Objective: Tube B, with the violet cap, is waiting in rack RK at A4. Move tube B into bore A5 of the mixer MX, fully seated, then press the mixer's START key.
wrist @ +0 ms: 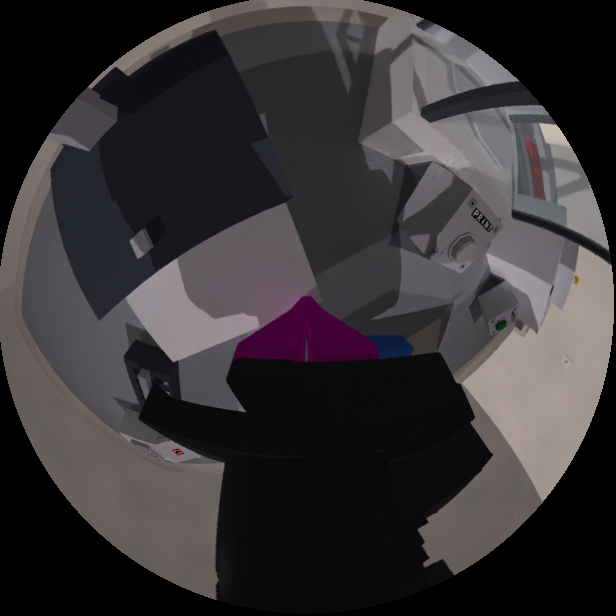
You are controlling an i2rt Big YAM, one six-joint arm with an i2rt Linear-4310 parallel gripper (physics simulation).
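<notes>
My gripper has its two magenta fingers pressed together, tip to tip, with nothing between them. Just behind the right finger a corner of the blue rack shows; the rest of it is hidden by the fingers and the black gripper body. The violet-capped tube B is not in view. A large dark block on a pale base stands at the upper left. A small black key panel stands at the left, beside the gripper body.
A grey device labelled PRINT with a round knob stands at the right. A small box with a green button is below it. A glass-fronted unit with a red part is at the far right. A red readout shows at the lower left.
</notes>
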